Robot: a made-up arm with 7 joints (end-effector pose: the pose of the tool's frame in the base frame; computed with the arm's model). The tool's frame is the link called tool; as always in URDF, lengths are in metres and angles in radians. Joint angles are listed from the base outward.
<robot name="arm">
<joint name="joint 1" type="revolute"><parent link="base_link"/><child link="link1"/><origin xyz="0.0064 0.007 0.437" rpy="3.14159 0 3.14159"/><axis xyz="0 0 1"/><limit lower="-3.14" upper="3.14" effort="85" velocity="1.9"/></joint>
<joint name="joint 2" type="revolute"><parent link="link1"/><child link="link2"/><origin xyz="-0.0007 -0.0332 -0.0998" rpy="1.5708 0 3.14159"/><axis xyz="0 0 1"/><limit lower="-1.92" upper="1.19" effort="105" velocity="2"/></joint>
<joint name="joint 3" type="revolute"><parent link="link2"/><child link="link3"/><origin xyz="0.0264 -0.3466 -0.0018" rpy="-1.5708 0 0"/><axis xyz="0 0 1"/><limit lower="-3.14" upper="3.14" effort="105" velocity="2"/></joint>
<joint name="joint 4" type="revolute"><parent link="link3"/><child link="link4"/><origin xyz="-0.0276 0.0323 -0.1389" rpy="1.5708 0 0"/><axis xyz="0 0 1"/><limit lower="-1.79" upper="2.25" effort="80" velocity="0.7"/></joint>
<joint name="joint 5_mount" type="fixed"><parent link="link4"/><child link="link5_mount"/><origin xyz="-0.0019 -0.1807 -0.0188" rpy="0 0 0"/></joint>
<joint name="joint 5" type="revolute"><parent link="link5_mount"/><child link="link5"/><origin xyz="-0.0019 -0.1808 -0.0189" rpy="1.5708 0 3.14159"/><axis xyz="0 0 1"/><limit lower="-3.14" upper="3.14" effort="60" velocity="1.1"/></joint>
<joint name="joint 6" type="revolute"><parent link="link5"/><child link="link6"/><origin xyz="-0.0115 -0.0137 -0.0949" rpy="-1.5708 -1.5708 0"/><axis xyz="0 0 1"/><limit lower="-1.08" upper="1.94" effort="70" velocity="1.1"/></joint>
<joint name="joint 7" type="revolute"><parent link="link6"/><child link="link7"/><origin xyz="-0.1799 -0.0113 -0.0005" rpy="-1.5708 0 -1.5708"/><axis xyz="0 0 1"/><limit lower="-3.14" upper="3.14" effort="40" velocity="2.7"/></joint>
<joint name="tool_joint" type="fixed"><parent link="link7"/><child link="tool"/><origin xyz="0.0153 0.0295 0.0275" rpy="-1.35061 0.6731 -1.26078"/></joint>
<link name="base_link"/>
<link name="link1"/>
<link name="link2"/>
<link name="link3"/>
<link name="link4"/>
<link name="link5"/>
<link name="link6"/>
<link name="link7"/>
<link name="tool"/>
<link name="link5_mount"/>
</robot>
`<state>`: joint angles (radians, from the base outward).
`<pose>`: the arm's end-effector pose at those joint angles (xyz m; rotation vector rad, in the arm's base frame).
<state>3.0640 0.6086 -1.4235 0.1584 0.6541 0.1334 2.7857</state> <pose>-0.7019 -0.0855 1.3622 0.4744 1.5435 2.4945</pose>
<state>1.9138 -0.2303 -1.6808 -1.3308 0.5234 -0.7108 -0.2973</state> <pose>-0.6147 0.1900 1.1129 -0.2456 -0.2491 1.7976</pose>
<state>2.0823 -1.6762 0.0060 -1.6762 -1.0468 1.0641 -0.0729</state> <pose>0.2569 0.4239 -0.0328 -0.4526 0.2830 -0.8468</pose>
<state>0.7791 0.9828 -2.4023 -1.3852 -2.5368 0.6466 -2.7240</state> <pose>0.1882 -0.7755 0.3975 -1.4942 1.7186 -1.1207</pose>
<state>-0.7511 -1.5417 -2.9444 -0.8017 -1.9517 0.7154 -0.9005</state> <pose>-0.4624 -0.6941 1.0089 -1.8590 -0.5051 -1.9072</pose>
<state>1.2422 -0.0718 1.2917 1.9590 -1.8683 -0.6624 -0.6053</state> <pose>-0.5078 -0.2187 0.7621 0.1516 -1.3800 2.2657</pose>
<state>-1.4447 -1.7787 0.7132 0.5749 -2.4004 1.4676 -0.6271</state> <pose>-0.0470 -0.9117 0.5032 -1.4248 2.0398 1.0496</pose>
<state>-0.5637 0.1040 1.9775 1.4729 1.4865 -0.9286 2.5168</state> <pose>0.2259 -0.4646 1.0976 -1.2406 -0.4927 -1.1033</pose>
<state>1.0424 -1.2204 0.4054 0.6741 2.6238 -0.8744 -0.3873</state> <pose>-0.5161 0.5425 1.1977 0.4153 -1.6006 -1.2204</pose>
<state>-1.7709 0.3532 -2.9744 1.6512 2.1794 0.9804 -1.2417</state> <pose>-0.1897 -0.2381 1.1964 1.5482 -2.2062 -0.8325</pose>
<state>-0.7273 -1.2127 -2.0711 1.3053 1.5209 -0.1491 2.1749</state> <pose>-0.8179 -0.1018 0.5761 0.3331 -2.0833 1.8930</pose>
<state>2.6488 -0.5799 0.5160 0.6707 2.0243 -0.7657 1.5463</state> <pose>0.1229 0.2547 1.4796 1.9070 -0.0923 1.8546</pose>
